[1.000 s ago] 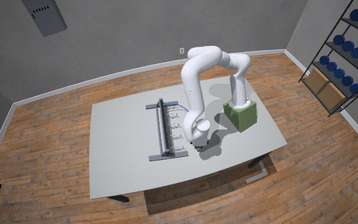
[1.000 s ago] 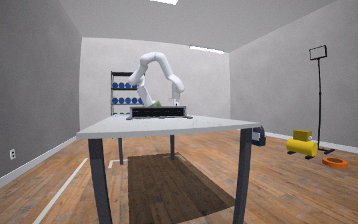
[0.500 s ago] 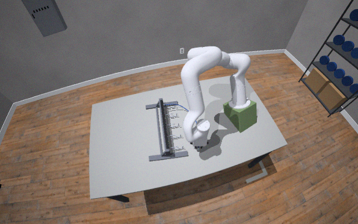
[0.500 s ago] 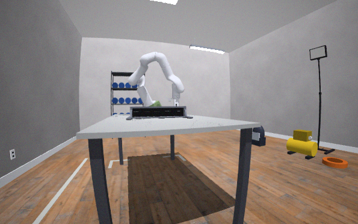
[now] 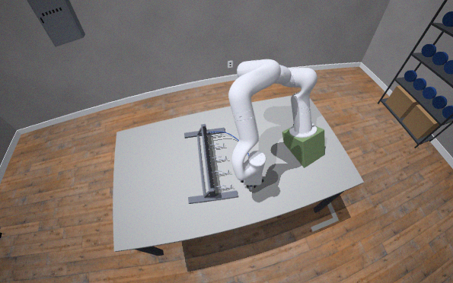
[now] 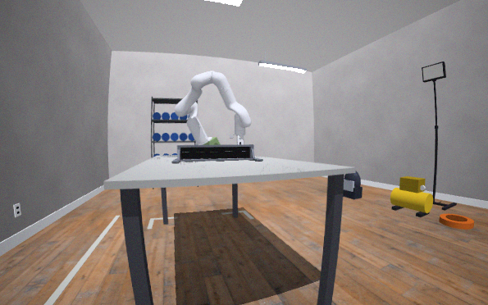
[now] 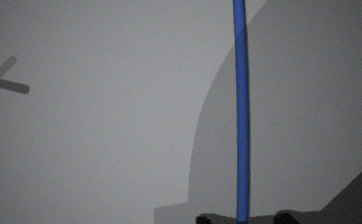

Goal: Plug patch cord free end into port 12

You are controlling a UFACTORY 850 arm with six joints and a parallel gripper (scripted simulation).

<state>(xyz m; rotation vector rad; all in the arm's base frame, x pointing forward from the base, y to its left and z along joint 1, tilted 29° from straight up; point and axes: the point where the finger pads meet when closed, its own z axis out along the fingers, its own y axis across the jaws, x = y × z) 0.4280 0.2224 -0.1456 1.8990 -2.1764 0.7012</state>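
My hand is 20 mm to the right of the plug and 20 mm above it.
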